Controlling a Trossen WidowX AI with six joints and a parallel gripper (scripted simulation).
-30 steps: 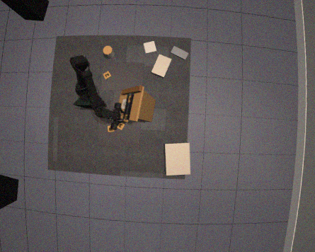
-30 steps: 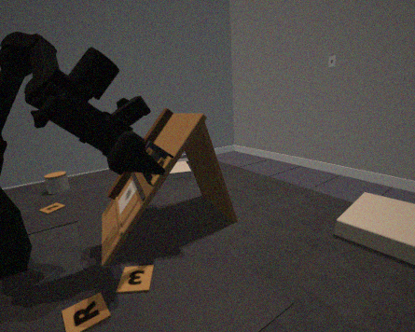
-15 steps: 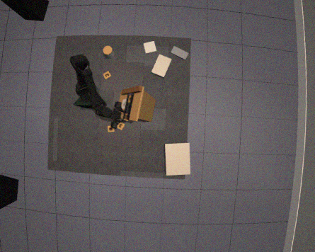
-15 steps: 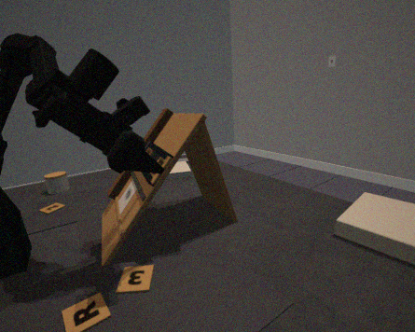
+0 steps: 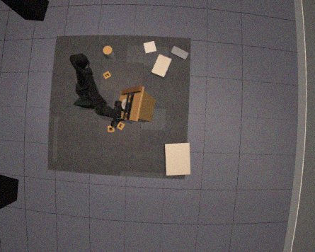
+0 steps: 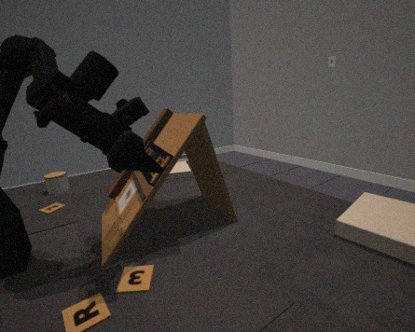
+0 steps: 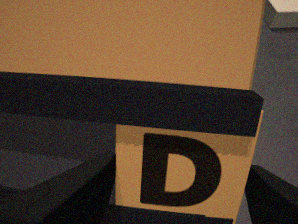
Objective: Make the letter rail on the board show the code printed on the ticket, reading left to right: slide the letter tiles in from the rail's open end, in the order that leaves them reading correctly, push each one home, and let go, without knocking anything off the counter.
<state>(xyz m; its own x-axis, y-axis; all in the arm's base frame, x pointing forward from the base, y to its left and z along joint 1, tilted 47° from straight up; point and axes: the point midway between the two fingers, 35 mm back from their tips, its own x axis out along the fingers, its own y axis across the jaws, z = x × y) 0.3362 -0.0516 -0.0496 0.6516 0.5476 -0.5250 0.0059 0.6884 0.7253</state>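
Right now my gripper tip is 10 cm to the right of the white ticket, 8 cm above it and 6 cm past it. From my gripper tip the other things lie so: letter tile d (right at my gripper tip); letter tile (17 cm below, 9 cm to the right, 8 cm behind); cream slab (50 cm to the left, 18 cm ahead, 16 cm below).
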